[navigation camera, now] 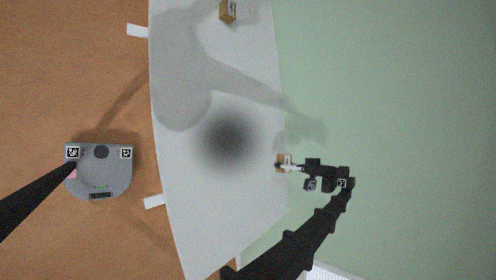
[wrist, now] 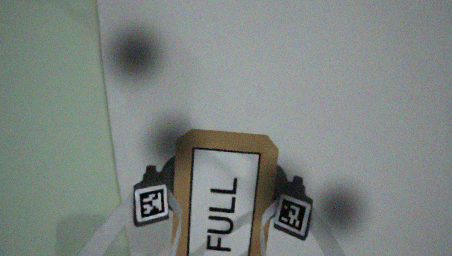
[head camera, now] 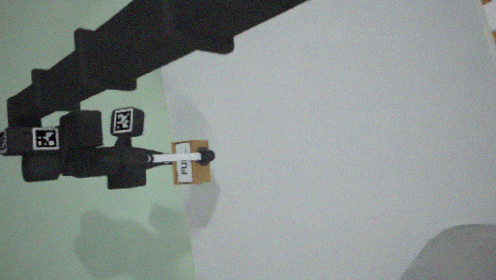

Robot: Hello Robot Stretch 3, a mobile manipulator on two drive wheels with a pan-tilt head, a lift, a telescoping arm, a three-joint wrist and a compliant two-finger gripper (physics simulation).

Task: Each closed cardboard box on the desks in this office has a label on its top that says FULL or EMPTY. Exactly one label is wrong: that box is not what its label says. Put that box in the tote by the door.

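Note:
A small cardboard box has a white label on its top that reads FULL in the wrist view. My gripper is shut on this box, with one fingertip pressed to each side. The box is upright and overlaps the line of the desk's wall-side edge in the head view; its shadow lies apart from it. A second cardboard box stands at the top of the navigation view; its label is too small to read. The tote does not show.
The white desk runs along the green wall. My round-backed grey base stands on the brown floor at the desk's other side. My dark arm reaches across near the wall.

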